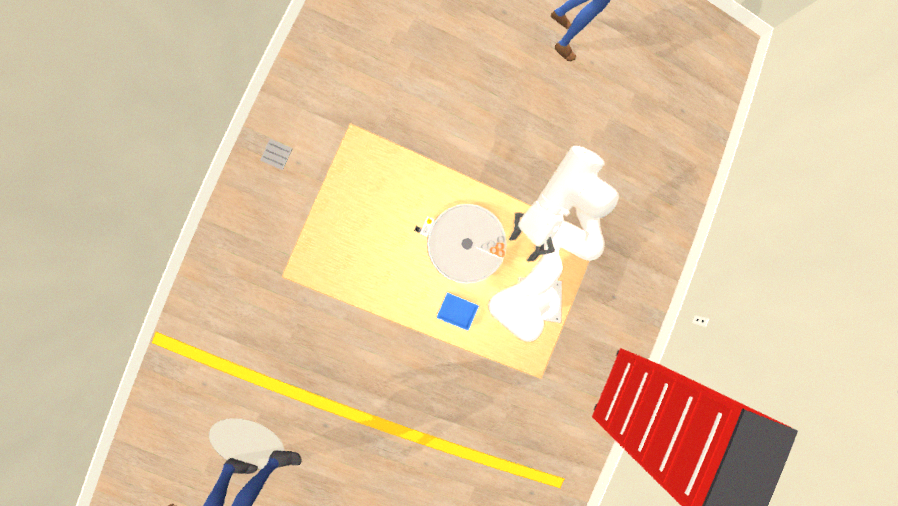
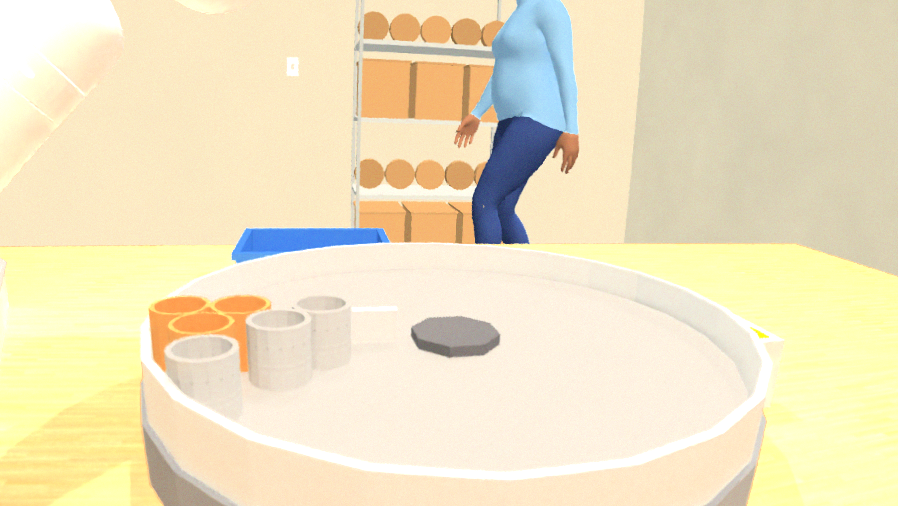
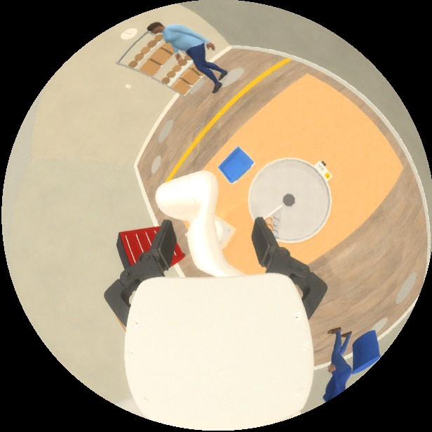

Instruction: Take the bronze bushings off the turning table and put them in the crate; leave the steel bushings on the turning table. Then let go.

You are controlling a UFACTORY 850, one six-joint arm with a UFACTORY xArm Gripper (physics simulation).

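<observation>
The turning table (image 1: pixel 452 264) (image 2: pixel 534 402) (image 3: pixel 300 225) is a round, pale, rimmed disc with a dark hub. Three orange bronze bushings (image 1: pixel 497 249) (image 2: pixel 201 326) (image 3: pixel 269 223) stand upright in a cluster near its rim. Three grey steel bushings stand close beside them, one of them (image 2: pixel 279 352) nearer the hub and another (image 2: pixel 202 377) near the rim. The blue crate (image 1: pixel 457 311) (image 2: pixel 311 242) (image 3: pixel 236 165) stands apart from the turning table; no bushing shows in it. My gripper (image 1: pixel 522 248) (image 3: pixel 213 228) is open and empty, above and beside the turning table on the bushings' side.
The arm's base plate (image 1: pixel 557 308) stands on the yellow table top (image 1: pixel 364 207), near the crate. A small white box with a yellow button (image 1: pixel 427 225) (image 3: pixel 323 170) sits at the turning table's far rim. A red cabinet (image 1: pixel 666 414) (image 3: pixel 142 245) and two people are beyond the table.
</observation>
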